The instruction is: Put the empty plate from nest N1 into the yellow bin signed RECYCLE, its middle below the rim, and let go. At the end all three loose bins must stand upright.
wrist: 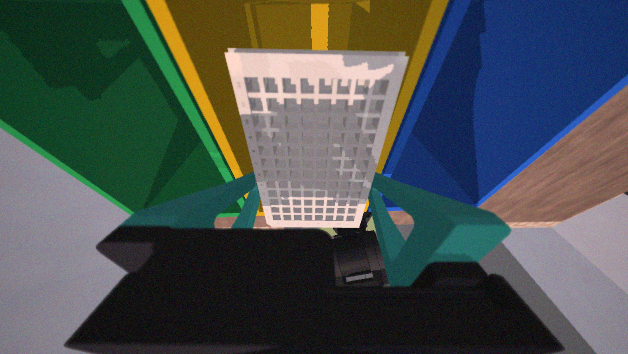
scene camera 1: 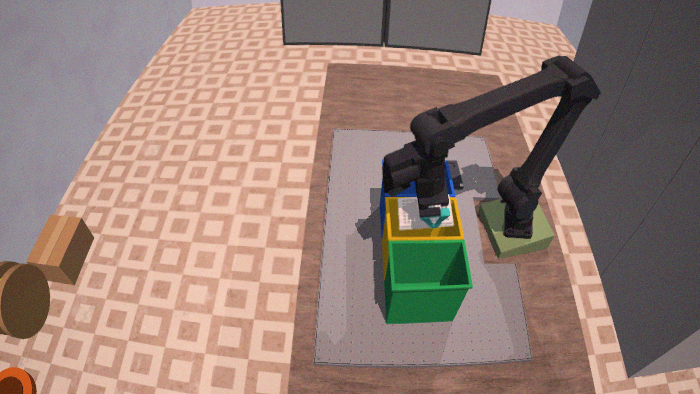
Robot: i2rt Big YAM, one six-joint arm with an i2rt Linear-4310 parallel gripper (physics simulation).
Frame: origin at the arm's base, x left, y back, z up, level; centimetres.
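Seen in the pictures: gripper, fingertip midpoint: [wrist: 314,177] [scene camera 1: 432,212]; arm's base, origin of the base link: [scene camera 1: 518,221].
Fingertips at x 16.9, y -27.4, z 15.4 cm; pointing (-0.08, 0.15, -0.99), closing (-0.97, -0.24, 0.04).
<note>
Offsets run from my fingertips to a thing's middle. Level surfaces: height alone.
The white plate {dz +0.4, dx +0.4, dy -1.7 cm} [scene camera 1: 410,214] [wrist: 315,135], with its grid of square wells, lies roughly level at the mouth of the yellow bin [scene camera 1: 386,220] [wrist: 200,95]. Whether its middle is below the rim I cannot tell. My gripper [scene camera 1: 434,219] [wrist: 314,177] is shut on the plate, its teal fingers on the two long edges near one end. In the wrist view the plate lies between the yellow side rims, its far right corner close to the right one. The green bin {dz -10.1, dx +13.7, dy +1.7 cm} [scene camera 1: 425,305] [wrist: 90,140] and the blue bin {dz -10.1, dx -12.0, dy -4.9 cm} [scene camera 1: 452,184] [wrist: 525,75] stand upright either side. The RECYCLE sign does not show.
The bins stand close together on a grey perforated mat {dz -19.1 cm} [scene camera 1: 350,300]. My arm's base stands on a green block [scene camera 1: 505,245] to the right. A dark object {dz -18.4, dx -32.8, dy +0.2 cm} [scene camera 1: 456,175] shows beside the blue bin. A cardboard box [scene camera 1: 60,245] is on the floor at far left.
</note>
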